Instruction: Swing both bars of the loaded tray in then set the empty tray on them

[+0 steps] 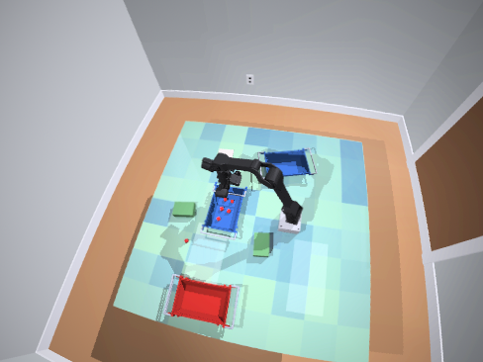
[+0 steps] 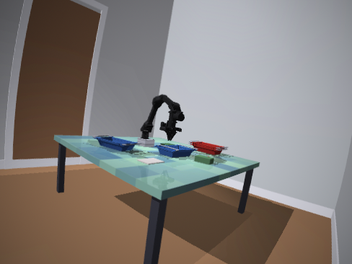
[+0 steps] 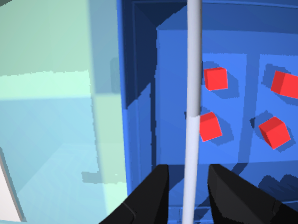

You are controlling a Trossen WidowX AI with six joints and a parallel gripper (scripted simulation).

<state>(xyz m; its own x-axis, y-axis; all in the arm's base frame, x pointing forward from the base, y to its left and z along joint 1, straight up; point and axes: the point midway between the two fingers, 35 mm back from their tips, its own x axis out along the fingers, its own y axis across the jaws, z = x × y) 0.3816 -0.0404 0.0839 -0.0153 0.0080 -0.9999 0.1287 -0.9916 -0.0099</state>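
The blue tray lies 270 mm behind my gripper tip, 290 mm to the right of it and 70 mm below it. The rest, counted from my gripper tip: small red block (130 mm ahead, 330 mm to the left, 110 mm below); then white flat plate (130 mm ahead, 240 mm to the right, 110 mm below).
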